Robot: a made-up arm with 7 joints. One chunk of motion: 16 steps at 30 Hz.
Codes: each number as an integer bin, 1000 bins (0 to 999) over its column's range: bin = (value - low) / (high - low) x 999, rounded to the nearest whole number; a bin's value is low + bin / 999 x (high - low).
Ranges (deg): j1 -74..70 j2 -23..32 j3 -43..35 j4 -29..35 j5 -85..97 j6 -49..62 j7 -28..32
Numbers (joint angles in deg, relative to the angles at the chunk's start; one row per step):
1: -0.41 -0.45 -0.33 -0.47 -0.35 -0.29 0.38
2: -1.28 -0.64 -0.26 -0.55 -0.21 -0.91 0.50
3: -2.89 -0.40 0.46 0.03 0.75 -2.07 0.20
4: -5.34 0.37 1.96 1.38 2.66 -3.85 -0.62
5: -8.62 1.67 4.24 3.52 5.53 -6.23 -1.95
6: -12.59 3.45 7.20 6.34 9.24 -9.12 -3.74
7: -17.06 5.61 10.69 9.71 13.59 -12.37 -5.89
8: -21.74 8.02 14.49 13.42 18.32 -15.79 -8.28
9: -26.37 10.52 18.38 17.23 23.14 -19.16 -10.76
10: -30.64 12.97 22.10 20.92 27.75 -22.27 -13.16
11: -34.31 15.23 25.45 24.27 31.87 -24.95 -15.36
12: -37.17 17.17 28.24 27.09 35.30 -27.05 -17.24
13: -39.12 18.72 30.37 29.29 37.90 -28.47 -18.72
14: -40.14 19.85 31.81 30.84 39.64 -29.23 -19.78
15: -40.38 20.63 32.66 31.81 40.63 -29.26 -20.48
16: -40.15 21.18 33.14 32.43 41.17 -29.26 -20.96
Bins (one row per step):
1: 511 410 547 445 465 438 473
2: 504 406 547 444 465 433 475
3: 493 410 557 453 471 422 470
4: 476 424 576 474 481 406 456
5: 454 448 605 508 497 385 434
6: 426 480 643 552 517 359 404
7: 395 520 688 604 541 330 368
8: 363 563 736 662 567 299 328
9: 330 609 786 722 594 269 287
10: 301 653 834 779 619 241 247
11: 275 694 877 832 642 216 210
12: 256 730 912 876 660 198 179
13: 242 758 940 910 675 185 155
14: 235 778 958 934 684 178 137
15: 233 792 969 949 690 178 125
16: 235 802 975 959 693 178 117

